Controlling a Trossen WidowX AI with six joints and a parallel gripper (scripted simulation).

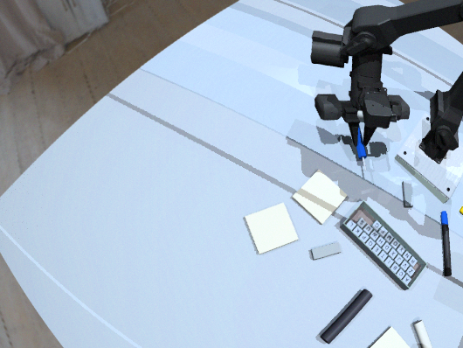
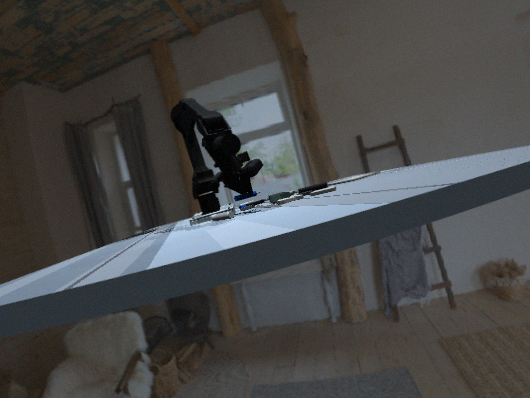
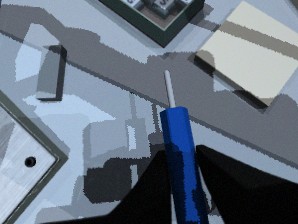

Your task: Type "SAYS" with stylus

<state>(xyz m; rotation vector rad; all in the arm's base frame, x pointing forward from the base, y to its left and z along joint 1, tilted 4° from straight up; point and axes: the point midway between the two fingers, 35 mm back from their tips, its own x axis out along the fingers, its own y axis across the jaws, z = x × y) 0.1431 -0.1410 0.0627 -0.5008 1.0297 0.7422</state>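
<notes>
My gripper tip is 190 mm short of the grey eraser, 80 mm to the right of it and 50 mm above it. From my gripper tip the other things lie so: stylus tip: 30 mm ahead, 40 mm to the left; dark cylinder: 260 mm ahead, 200 mm to the left, 40 mm below; stylus: 10 mm ahead, 10 mm to the left.
</notes>
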